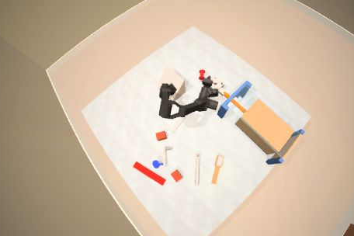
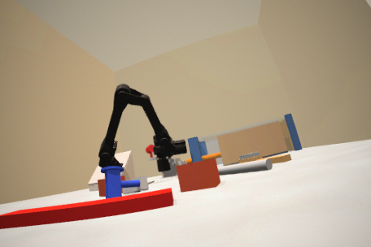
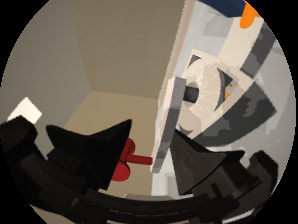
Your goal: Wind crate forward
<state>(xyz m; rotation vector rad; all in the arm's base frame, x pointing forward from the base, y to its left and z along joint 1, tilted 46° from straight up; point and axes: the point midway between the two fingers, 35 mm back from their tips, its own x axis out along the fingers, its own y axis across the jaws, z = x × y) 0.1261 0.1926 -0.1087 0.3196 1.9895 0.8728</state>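
My gripper tip is now 1 cm past the winch handle, 2 cm to the left of it and 1 cm above it. Round my gripper tip: grey winch: 3 cm ahead, 2 cm to the left, 10 cm below; then red knob: 3 cm behind, 4 cm to the right, 2 cm above; then blue frame post: 20 cm ahead, 4 cm to the left, 2 cm below.
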